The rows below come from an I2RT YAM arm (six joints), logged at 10 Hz.
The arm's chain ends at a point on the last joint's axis. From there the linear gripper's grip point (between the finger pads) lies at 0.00 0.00 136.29 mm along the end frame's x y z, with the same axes.
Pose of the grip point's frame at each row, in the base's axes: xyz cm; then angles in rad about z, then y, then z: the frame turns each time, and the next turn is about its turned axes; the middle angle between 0 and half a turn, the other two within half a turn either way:
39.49 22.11 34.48 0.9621 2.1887 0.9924
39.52 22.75 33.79 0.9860 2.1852 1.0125
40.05 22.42 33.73 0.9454 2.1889 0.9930
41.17 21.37 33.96 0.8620 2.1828 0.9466
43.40 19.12 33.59 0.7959 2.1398 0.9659
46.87 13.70 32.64 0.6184 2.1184 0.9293
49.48 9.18 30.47 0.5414 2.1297 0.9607
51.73 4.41 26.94 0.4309 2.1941 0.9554
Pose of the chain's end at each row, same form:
33.14 13.00 42.38 0.9621 2.1887 0.9924
33.37 13.46 41.65 0.9860 2.1852 1.0125
33.55 13.41 41.63 0.9454 2.1889 0.9930
33.91 12.90 41.79 0.8620 2.1828 0.9466
35.37 10.92 40.93 0.7959 2.1398 0.9659
37.39 6.95 39.74 0.6184 2.1184 0.9293
39.58 3.23 37.70 0.5414 2.1297 0.9607
41.68 -0.21 34.90 0.4309 2.1941 0.9554

